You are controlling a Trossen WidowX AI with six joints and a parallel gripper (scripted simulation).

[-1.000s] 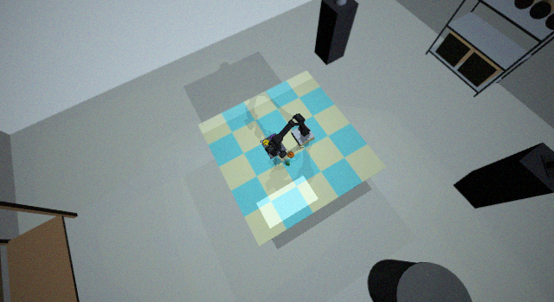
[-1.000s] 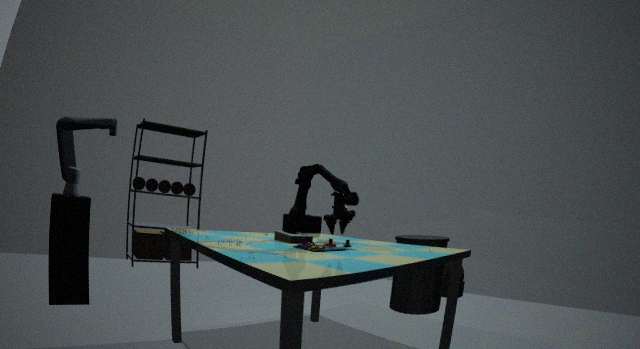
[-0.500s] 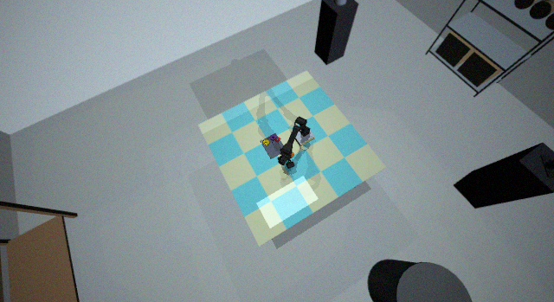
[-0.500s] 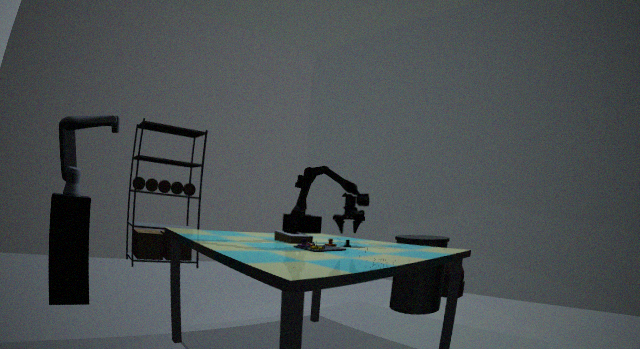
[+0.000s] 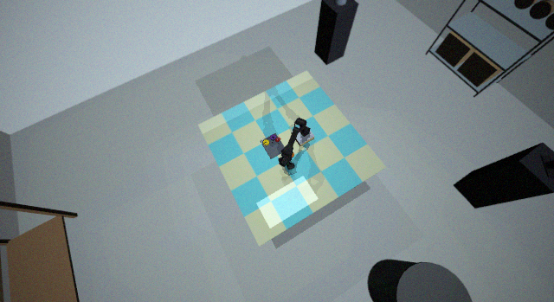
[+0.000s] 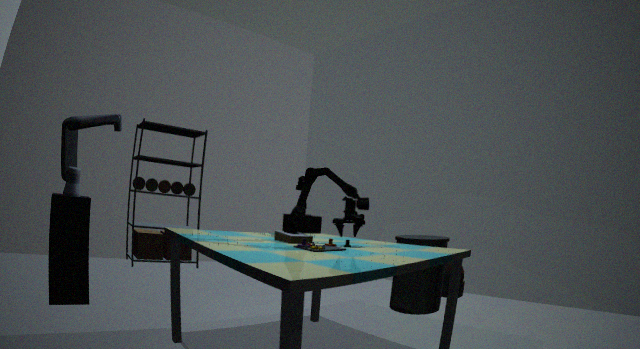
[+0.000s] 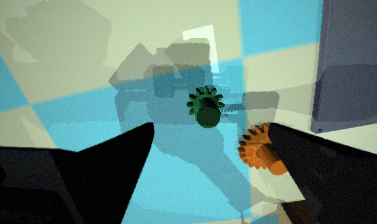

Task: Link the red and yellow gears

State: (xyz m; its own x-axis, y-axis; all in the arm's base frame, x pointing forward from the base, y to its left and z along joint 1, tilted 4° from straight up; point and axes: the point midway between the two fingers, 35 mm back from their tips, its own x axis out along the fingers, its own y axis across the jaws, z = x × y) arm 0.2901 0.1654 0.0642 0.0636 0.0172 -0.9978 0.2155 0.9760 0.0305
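Now: the green gear 40 mm below my gripper tip. Also, from my gripper tip: purple gear 20 mm behind, 300 mm to the right, 30 mm below; then red gear 40 mm behind, 250 mm to the right, 40 mm below; then orange gear 70 mm behind, 60 mm to the right, 40 mm below.
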